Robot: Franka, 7 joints.
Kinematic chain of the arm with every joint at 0, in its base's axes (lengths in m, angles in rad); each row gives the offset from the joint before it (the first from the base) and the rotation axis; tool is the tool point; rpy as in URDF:
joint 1: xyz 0 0 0.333 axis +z
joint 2: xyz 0 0 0 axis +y
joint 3: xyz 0 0 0.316 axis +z
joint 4: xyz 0.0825 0 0 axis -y
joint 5: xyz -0.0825 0 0.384 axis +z
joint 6: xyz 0 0 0 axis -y
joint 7: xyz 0.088 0 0 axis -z
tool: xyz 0 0 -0.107 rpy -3.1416 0 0
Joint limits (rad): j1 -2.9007..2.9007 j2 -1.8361..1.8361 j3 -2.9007..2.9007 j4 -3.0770..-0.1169 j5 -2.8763..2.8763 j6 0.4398..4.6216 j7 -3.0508..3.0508
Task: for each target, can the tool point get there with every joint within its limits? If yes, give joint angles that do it. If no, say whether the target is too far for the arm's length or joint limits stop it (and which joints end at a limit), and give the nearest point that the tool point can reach.
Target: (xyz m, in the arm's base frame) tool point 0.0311 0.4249 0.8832
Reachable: yes | joints 1.4898 -0.1976 -0.0568 -1.2078 0.2961 1.4900 -2.1127
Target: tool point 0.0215 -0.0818 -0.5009
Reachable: no: joint limits stop it (at a limit: joint 2) | nearest point 0.0337 -0.1282 -0.3389 | short by 0.169 m
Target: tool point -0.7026 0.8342 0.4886
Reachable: no: too far | nearest point -0.5471 0.6496 0.4542 | short by 0.244 m
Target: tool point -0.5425 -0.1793 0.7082
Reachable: yes | joints 1.6446 -1.0056 1.0748 -1.8204 -0.8093 2.9812 -0.0696
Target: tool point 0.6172 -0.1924 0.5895
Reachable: yes | joints 0.0714 1.0402 -0.6671 -0.5904 1.6030 4.2841 -1.0468
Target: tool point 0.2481 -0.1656 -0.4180
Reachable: no: joint limits stop it (at a limit: joint 2) | nearest point 0.2469 -0.1648 -0.3606 | short by 0.057 m
